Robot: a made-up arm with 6 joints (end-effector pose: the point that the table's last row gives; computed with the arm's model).
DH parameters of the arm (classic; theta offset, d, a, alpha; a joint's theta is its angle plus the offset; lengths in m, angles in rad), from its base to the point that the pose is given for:
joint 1: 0 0.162 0 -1.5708
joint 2: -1.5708 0 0.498 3.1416
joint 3: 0 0 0 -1.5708
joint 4: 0 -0.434 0 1.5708
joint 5: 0 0.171 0 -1.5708
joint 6: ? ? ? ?
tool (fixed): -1.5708 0 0 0
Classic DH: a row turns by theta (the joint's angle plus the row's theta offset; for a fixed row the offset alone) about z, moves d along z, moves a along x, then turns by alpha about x.
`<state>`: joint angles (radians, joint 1 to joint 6).
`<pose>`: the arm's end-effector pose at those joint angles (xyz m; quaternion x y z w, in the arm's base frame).
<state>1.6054 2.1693 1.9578 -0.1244 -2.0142 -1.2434</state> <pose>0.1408 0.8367 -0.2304 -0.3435 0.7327 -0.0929 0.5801</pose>
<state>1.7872 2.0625 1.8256 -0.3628 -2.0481 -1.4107</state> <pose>-0.0256 0.8612 -0.2340 -0.3836 0.7570 -0.1096 0.5175</pose>
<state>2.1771 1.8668 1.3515 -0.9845 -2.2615 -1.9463</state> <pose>-0.3689 0.6980 -0.3211 -0.5568 0.6335 -0.3804 0.3795</pose>
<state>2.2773 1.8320 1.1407 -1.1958 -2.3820 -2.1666</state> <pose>-0.4159 0.5838 -0.3659 -0.6055 0.4994 -0.5107 0.3509</pose>
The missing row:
joint 6: 1.5708 0 0 1.5708
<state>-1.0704 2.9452 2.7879 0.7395 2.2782 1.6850</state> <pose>0.1501 -0.5378 -0.2806 0.7692 0.4677 0.4352 0.0140</pose>
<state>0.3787 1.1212 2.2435 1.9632 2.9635 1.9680</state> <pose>0.4351 0.2435 0.8380 -0.0883 0.8232 0.1501 0.5404</pose>
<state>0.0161 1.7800 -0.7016 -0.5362 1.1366 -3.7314</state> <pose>0.0931 -0.1455 -0.1385 -0.7433 0.4149 0.5012 0.1554</pose>
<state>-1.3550 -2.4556 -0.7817 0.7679 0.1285 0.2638</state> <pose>-0.2226 0.4408 0.1961 -0.6963 -0.3206 -0.6120 0.1946</pose>
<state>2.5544 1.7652 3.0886 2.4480 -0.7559 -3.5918</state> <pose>-0.4799 0.1614 0.5134 -0.8591 -0.1836 -0.4540 0.1487</pose>
